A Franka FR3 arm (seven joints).
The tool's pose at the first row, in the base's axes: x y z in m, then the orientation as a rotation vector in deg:
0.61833, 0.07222, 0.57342, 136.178, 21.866, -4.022
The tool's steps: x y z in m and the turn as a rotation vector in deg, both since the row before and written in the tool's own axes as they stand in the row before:
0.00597, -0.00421, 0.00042, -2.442, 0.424, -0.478
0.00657, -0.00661, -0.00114, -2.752, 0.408, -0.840
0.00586, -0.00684, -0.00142, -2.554, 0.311, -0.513
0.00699, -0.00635, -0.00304, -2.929, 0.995, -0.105
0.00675, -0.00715, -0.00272, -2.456, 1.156, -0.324
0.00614, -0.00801, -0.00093, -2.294, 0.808, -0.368
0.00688, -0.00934, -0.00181, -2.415, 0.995, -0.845
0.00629, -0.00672, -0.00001, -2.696, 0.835, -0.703
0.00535, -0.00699, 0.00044, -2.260, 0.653, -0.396
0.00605, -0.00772, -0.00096, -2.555, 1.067, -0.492
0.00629, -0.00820, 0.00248, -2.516, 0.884, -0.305
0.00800, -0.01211, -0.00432, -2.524, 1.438, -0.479
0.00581, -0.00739, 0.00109, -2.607, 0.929, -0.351
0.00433, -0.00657, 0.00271, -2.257, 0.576, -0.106
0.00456, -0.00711, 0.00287, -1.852, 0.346, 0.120
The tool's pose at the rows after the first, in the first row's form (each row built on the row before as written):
0.62282, 0.07639, 0.56943, 133.734, 22.508, -3.243
0.62702, 0.08333, 0.56471, 130.909, 23.522, -2.605
0.63033, 0.09030, 0.55985, 128.327, 24.099, -1.966
0.63460, 0.09837, 0.55597, 125.520, 24.541, -0.288
0.63836, 0.10649, 0.55106, 123.129, 25.331, 1.317
0.64150, 0.11336, 0.54430, 120.849, 25.961, 2.467
0.64471, 0.12166, 0.53664, 118.338, 27.169, 3.548
0.64845, 0.12691, 0.53007, 115.566, 28.070, 4.593
0.65132, 0.13136, 0.52302, 113.282, 28.582, 5.525
0.65422, 0.13734, 0.51574, 110.691, 29.396, 6.859
0.65824, 0.14043, 0.50640, 108.174, 29.893, 8.105
0.66046, 0.15097, 0.49575, 105.594, 30.906, 9.743
0.66395, 0.15441, 0.48765, 102.955, 31.410, 10.991
0.66709, 0.15538, 0.48000, 100.726, 31.494, 11.983
0.67049, 0.15621, 0.47179, 98.959, 31.286, 12.818

